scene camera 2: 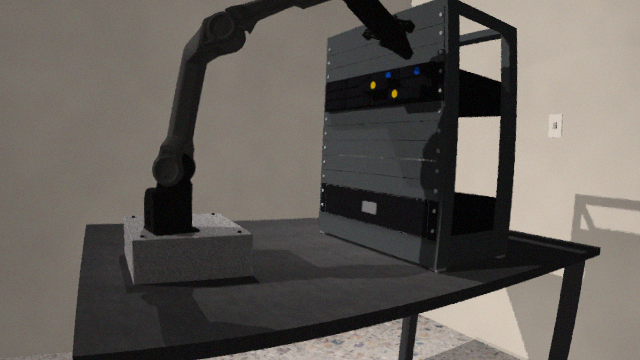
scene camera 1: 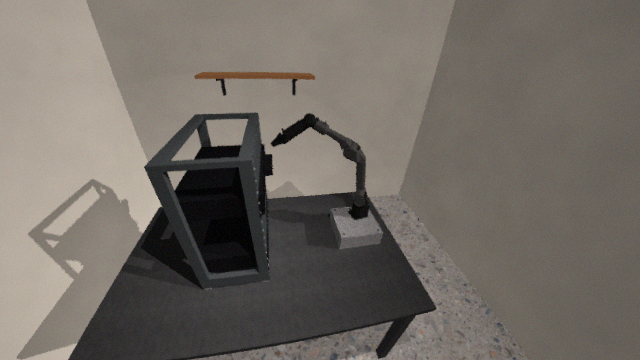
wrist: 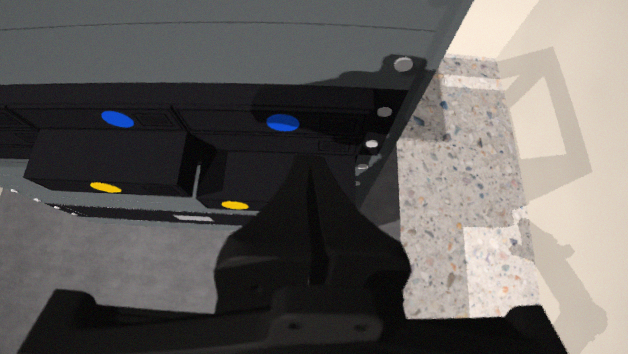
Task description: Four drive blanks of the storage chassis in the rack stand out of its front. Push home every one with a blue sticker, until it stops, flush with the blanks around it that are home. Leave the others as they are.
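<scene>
The dark storage chassis (scene camera 2: 342,95) (wrist: 210,95) sits high in the rack (scene camera 1: 256,225) (scene camera 2: 446,200). In its upper row, the left blue-stickered blank (scene camera 2: 388,75) (wrist: 117,119) and the right blue-stickered blank (scene camera 2: 416,71) (wrist: 283,122) look flush with the front. Below them, the left yellow-stickered blank (scene camera 2: 373,85) (wrist: 110,157) and the right yellow-stickered blank (scene camera 2: 394,93) (wrist: 235,205) stand well out. My gripper (scene camera 1: 273,144) (scene camera 2: 410,56) (wrist: 307,173) is shut and empty, apart from the rack front, near its right side. Its fingers hide part of the right yellow-stickered blank in the wrist view.
Grey filler panels (scene camera 2: 380,135) cover the rack front around the chassis. A black unit with a pale label (scene camera 2: 369,207) sits low in the rack. The arm's pale base block (scene camera 1: 357,232) (scene camera 2: 190,255) stands on the dark table (scene camera 1: 320,300) (scene camera 2: 300,310). An orange shelf (scene camera 1: 255,75) hangs on the wall.
</scene>
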